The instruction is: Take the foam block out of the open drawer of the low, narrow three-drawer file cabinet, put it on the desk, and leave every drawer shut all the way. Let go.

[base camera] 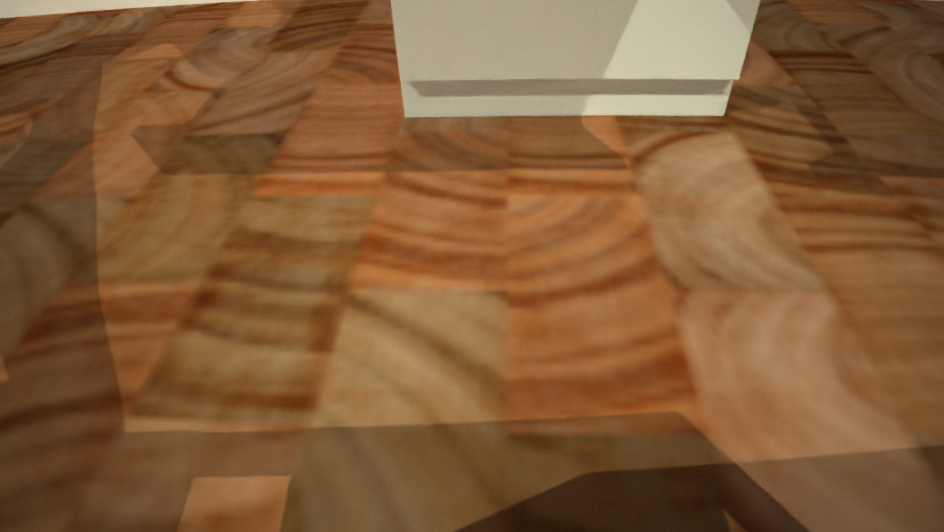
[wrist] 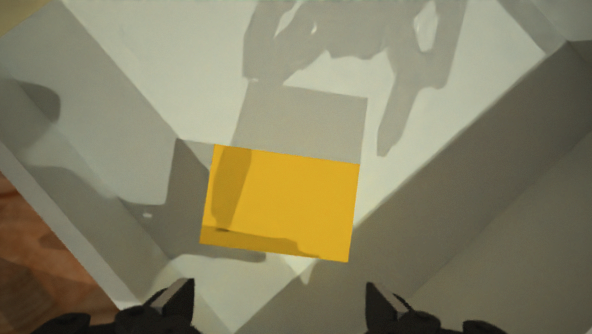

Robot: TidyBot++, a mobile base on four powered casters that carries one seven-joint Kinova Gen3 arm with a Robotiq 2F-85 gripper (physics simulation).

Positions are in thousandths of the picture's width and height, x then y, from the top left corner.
Scene:
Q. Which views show the yellow foam block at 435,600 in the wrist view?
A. The wrist view only.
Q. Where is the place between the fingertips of my gripper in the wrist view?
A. At 474,897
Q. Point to a drawer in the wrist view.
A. At 786,379

